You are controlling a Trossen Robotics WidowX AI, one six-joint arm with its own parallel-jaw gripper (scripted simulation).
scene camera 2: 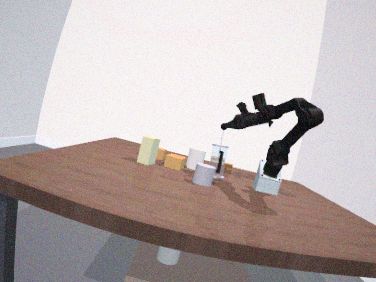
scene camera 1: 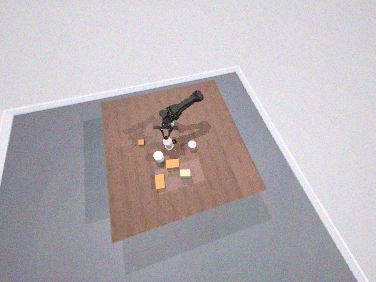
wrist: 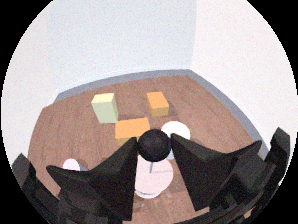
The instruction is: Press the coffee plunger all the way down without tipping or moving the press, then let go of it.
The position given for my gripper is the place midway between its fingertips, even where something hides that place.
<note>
I see my gripper [wrist: 153, 139] and a coffee press [wrist: 154, 173].
</note>
